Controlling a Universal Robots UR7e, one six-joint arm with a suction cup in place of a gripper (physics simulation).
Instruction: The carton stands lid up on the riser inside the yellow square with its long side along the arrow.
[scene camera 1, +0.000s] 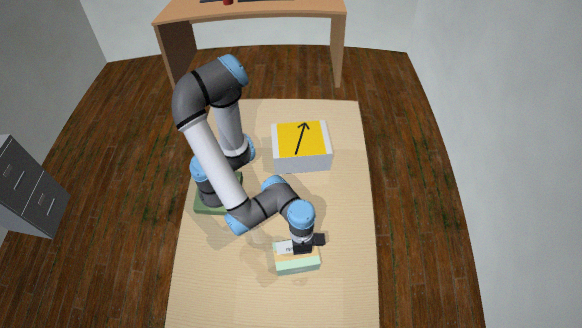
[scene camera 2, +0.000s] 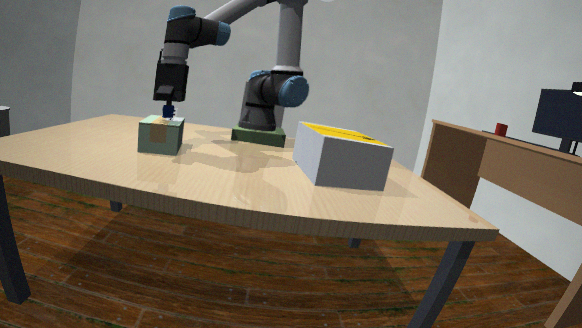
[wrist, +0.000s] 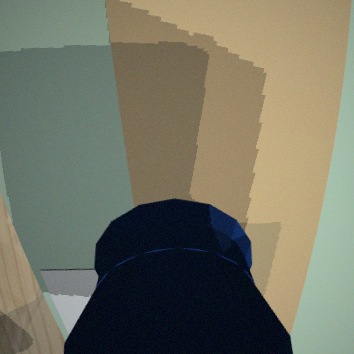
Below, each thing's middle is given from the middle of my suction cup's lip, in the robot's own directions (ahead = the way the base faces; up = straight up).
Labels:
Now: the carton (scene camera 2: 156, 135) 2 cm behind my suction cup, 2 cm to the right of it and 6 cm below it. The rest, counted from my suction cup: riser (scene camera 2: 330, 157): 5 cm ahead, 50 cm to the left, 5 cm below.

